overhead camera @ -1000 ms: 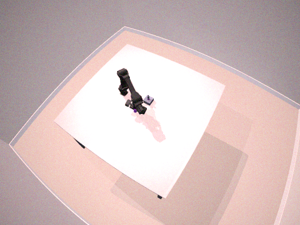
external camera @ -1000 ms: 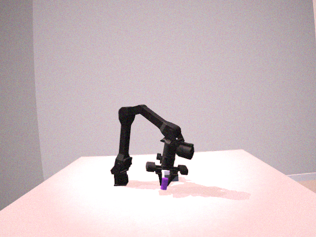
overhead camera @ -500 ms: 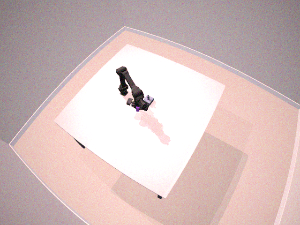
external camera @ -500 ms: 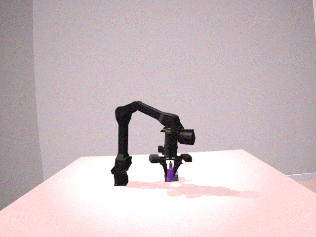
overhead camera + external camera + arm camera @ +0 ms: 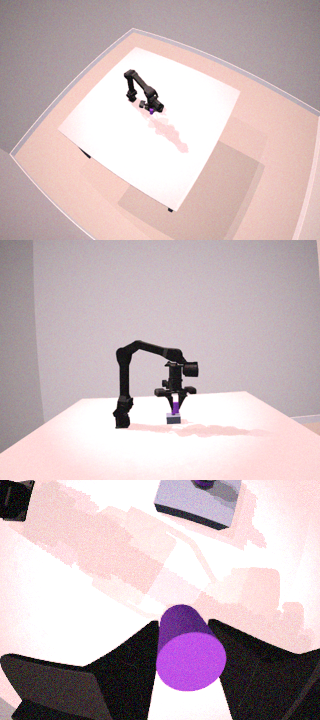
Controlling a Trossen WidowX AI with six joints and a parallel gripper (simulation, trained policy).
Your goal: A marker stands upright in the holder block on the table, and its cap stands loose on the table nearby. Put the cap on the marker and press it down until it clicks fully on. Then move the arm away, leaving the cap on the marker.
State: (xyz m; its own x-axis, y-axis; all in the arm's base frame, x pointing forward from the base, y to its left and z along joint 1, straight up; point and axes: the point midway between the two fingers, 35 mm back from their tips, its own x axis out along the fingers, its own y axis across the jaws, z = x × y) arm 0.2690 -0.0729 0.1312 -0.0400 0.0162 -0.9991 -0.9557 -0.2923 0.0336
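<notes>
Right now the grey holder block is 110 mm to the left of my gripper tip, 80 mm below it and 10 mm behind it. The rest, counted from my gripper tip: purple cap (10 mm above).
</notes>
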